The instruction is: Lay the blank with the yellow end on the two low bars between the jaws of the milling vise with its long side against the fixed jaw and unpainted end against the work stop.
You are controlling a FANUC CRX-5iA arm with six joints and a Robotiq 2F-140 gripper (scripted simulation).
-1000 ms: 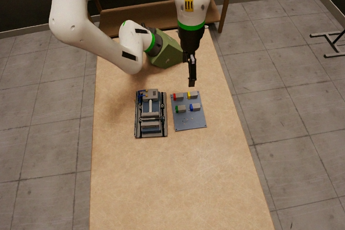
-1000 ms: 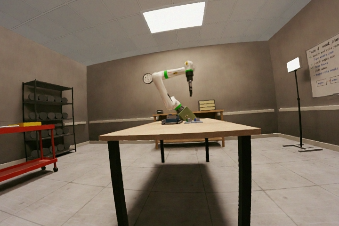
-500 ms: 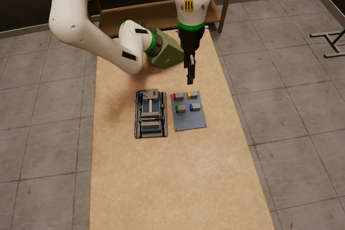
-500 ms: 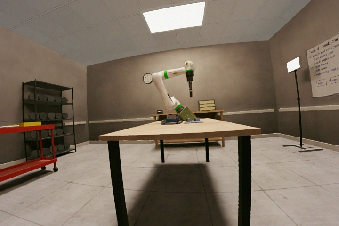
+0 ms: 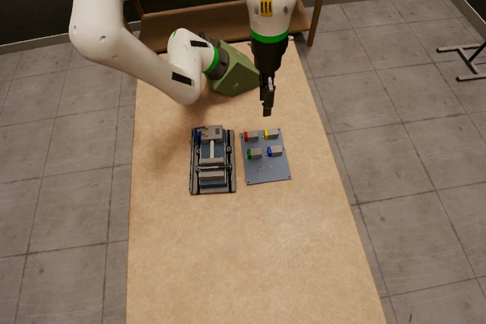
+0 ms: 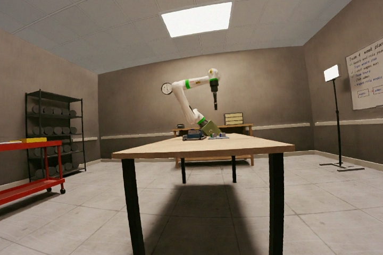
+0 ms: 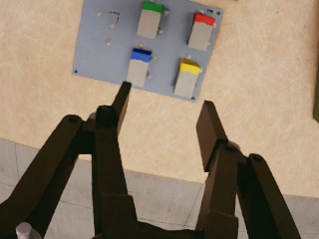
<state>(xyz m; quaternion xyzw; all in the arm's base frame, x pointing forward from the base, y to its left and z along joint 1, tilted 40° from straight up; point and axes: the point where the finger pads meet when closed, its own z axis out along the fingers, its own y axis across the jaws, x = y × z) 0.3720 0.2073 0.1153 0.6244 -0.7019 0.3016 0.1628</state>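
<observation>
Now: hand 5 cm short of the blue-ended blank, 4 cm to the right of it and 29 cm above it. The rest, counted from my hand: green-ended blank (3 cm ahead, 5 cm to the right, 29 cm below); then work stop (8 cm ahead, 20 cm to the right, 23 cm below); then red-ended blank (6 cm behind, 4 cm to the right, 29 cm below).
</observation>
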